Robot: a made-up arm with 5 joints.
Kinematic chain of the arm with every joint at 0, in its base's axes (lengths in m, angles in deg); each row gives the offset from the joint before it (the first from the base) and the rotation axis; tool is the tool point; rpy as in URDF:
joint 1: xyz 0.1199 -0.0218 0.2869 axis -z
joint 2: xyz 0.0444 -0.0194 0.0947 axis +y
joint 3: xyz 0.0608 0 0.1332 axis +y
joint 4: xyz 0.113 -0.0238 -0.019 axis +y
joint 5: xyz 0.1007 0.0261 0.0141 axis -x
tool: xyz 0.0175 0.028 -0.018 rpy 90 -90 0
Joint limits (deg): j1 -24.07..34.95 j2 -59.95..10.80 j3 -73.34..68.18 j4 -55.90..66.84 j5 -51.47..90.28
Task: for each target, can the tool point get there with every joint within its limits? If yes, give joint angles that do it. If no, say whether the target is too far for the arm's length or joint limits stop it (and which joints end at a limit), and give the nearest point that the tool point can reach.
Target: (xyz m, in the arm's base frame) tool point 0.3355 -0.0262 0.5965
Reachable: yes | joints 1.83 -44.03 18.21 -2.52 21.30
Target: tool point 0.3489 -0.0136 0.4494
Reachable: yes | joints -8.36 -33.84 24.76 39.66 71.26
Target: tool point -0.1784 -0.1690 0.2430
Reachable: no: joint limits stop it (at a limit: joint 1, joint 2, joint 3, joint 4, joint 5) | nearest point 0.1214 -0.0659 0.3315 | short by 0.329 m
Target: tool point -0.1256 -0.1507 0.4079
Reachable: no: joint limits stop it (at a limit: joint 1, joint 2, joint 3, joint 4, joint 5) | nearest point -0.0840 -0.0971 0.5529 | short by 0.160 m
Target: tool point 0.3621 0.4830 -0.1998
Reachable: no: too far | nearest point 0.3157 0.0819 0.2847 | short by 0.631 m
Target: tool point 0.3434 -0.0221 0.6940
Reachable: yes | joints -1.18 -18.38 -32.95 -6.05 35.86
